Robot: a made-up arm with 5 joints.
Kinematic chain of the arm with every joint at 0, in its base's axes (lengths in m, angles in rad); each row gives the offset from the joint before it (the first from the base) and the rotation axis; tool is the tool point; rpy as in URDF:
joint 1: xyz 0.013 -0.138 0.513 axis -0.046 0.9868 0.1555
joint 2: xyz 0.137 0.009 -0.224 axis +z
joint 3: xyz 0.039 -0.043 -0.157 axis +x
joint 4: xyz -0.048 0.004 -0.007 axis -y
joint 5: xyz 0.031 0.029 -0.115 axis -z
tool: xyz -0.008 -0.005 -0.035 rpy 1.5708 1.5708 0
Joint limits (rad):
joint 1: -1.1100..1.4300
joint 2: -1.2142..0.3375
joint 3: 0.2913..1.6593
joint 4: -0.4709..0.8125
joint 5: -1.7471..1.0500
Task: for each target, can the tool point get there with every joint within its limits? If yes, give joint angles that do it. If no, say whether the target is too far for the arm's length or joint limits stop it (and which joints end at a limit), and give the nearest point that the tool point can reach.
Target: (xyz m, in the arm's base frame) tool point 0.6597 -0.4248 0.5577
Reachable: no: too far | nearest point 0.5101 -0.2692 0.4986 | short by 0.224 m
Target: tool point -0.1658 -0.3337 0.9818
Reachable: no: joint limits stop it (at a limit: joint 1, joint 2, joint 3, joint 4) | nearest point -0.3189 -0.1051 0.4195 | short by 0.626 m
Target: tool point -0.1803 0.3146 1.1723
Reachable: no: too far | nearest point -0.3178 -0.1046 0.4193 | short by 0.873 m
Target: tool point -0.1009 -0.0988 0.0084
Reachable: yes | joints 0.6640 -0.9188 0.8539 -0.0136 -0.9593
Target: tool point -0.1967 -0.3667 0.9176
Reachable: no: joint limits stop it (at a limit: joint 1, joint 2, joint 3, joint 4) | nearest point -0.3195 -0.1053 0.4195 | short by 0.576 m
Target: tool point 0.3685 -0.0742 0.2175
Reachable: yes | joints -0.3394 -0.8007 1.3242 -0.0175 -1.2289
